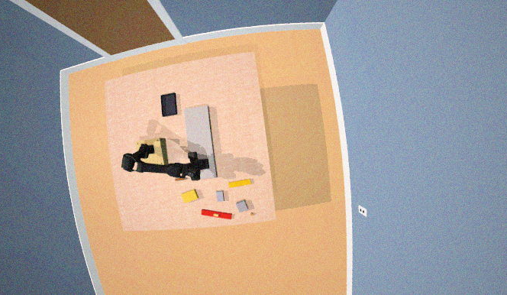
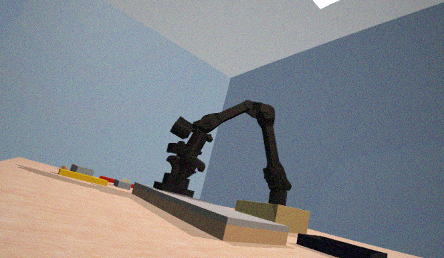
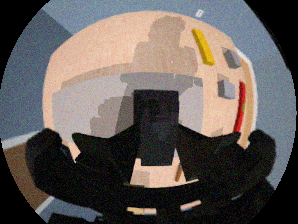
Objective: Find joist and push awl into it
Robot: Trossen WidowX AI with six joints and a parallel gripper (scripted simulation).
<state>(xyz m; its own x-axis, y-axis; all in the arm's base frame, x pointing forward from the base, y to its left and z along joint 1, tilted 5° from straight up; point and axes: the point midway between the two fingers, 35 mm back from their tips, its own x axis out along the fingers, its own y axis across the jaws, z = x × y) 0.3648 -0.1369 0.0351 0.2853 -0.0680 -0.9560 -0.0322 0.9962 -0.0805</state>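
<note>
Now: the dark tray 47 cm to the left of my gripper tip, 24 cm behind it and 5 cm below it. Also, from my gripper tip: green light 3 cm above, 2 cm ahead; awl 16 cm behind, 10 cm to the right, 6 cm below; stud finder 2 cm above, 1 cm ahead.
</note>
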